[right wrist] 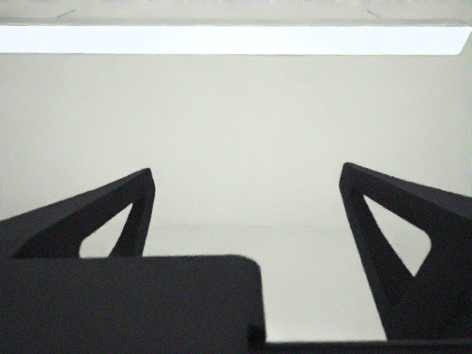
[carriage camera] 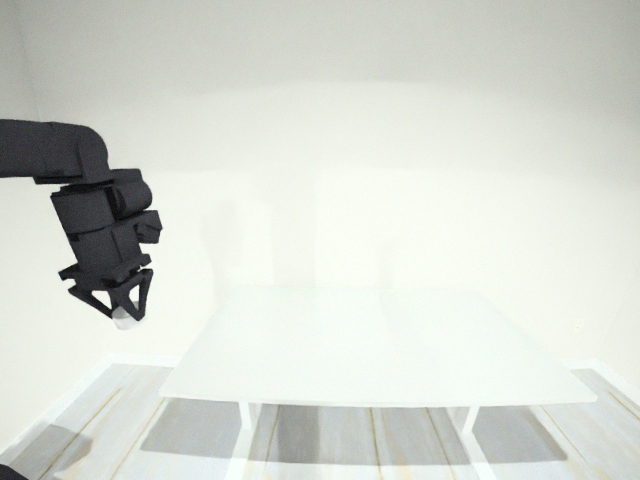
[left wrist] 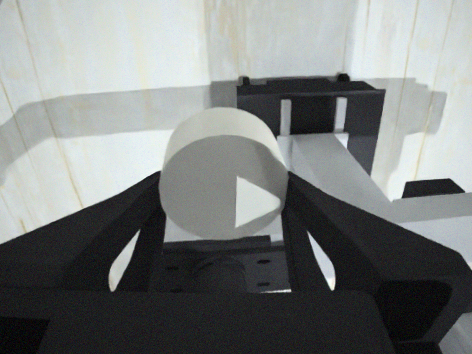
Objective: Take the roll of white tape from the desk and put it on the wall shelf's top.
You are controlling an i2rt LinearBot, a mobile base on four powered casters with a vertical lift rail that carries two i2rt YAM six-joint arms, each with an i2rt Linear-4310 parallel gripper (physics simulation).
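Pixels of known places: left gripper, between the fingertips: (carriage camera: pixel 128 317) (left wrist: pixel 224 184); right gripper, between the fingertips: (right wrist: pixel 246 176); left arm's base, origin of its link: (left wrist: pixel 219 271).
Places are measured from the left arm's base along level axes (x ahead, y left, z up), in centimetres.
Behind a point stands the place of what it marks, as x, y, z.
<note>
The roll of white tape (carriage camera: pixel 125 323) {22.3, -2.1, 18.5} (left wrist: pixel 205 195) {24.3, -0.6, 19.6} is held in the air, to the left of the desk (carriage camera: pixel 372 356) {71.4, -51.9, -31.9} in the carriage view. My left gripper (carriage camera: pixel 125 316) {23.9, -1.3, 18.3} (left wrist: pixel 224 184) {23.9, -1.3, 18.3} is shut on it, one finger on each side, with a flat round end of the roll facing the wrist camera. My right gripper (right wrist: pixel 246 176) {3.0, -65.8, 43.9} is open and empty, facing a pale wall. A long bright white board (right wrist: pixel 230 40) {12.5, -62.3, 103.9} crosses the top of the right wrist view and may be the wall shelf. The shelf does not show clearly in the carriage view.
The white wall (carriage camera: pixel 351 129) {131.4, -44.4, 59.4} rises behind the desk. The plank floor (carriage camera: pixel 336 434) {86.3, -40.2, -103.9} shows below the desk's front edge, with desk legs standing on it. In the left wrist view, a grey beam (left wrist: pixel 325 160) and a black box-shaped part (left wrist: pixel 362 117) of the base lie beyond the roll.
</note>
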